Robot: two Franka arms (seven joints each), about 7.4 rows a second.
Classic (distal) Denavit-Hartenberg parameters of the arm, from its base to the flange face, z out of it. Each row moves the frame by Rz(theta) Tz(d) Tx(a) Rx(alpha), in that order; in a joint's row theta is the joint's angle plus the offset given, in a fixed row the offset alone. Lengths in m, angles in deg.
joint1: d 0.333, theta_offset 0, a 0, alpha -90
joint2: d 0, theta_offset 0, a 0, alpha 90
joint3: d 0.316, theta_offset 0, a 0.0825, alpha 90
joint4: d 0, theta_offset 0, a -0.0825, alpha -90
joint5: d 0.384, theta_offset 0, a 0, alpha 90
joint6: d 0, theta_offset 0, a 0.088, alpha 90
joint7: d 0.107, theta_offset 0, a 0, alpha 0
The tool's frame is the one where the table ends.
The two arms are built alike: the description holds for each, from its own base.
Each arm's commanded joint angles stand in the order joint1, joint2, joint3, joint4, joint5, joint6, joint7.
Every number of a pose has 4 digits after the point. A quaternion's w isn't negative.
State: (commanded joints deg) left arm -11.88 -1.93 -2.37 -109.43 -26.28 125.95 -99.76; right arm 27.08 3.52 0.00 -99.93 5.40 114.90 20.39
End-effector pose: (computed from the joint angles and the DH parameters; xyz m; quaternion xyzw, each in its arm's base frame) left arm 0.5595 -0.1584 0.5446 0.6366 0.7276 -0.0847 0.2412; right arm 0.5334 0.2791 0.5471 -0.9931 -0.0425 -0.0733 0.0808
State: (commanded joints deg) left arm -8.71 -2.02 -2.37 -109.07 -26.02 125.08 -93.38; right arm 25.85 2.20 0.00 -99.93 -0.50 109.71 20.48
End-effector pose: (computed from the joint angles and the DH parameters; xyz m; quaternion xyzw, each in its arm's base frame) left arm 0.5665 -0.1278 0.5470 0.6597 0.7077 -0.0658 0.2442; right arm 0.5300 0.2561 0.5511 -0.9967 -0.0479 -0.0624 0.0221
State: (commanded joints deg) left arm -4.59 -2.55 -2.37 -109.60 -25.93 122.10 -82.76; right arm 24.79 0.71 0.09 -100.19 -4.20 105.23 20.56
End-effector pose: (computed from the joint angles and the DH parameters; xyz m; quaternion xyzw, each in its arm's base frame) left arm 0.5671 -0.0889 0.5423 0.7052 0.6671 -0.0528 0.2341; right arm 0.5241 0.2366 0.5565 0.9976 0.0459 0.0486 0.0183
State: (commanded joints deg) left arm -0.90 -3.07 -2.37 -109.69 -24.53 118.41 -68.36; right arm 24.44 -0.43 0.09 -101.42 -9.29 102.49 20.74
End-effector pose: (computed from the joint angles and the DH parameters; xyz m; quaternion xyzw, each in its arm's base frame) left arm 0.5642 -0.0544 0.5399 0.7758 0.5915 -0.0328 0.2170; right arm 0.5186 0.2215 0.5538 0.9955 0.0494 0.0426 0.0682
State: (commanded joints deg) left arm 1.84 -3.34 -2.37 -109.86 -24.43 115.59 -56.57; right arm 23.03 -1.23 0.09 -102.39 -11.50 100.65 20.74
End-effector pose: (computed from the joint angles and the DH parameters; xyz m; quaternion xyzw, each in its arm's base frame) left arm 0.5606 -0.0298 0.5363 0.8246 0.5249 -0.0259 0.2094; right arm 0.5181 0.2019 0.5513 0.9943 0.0396 0.0326 0.0929
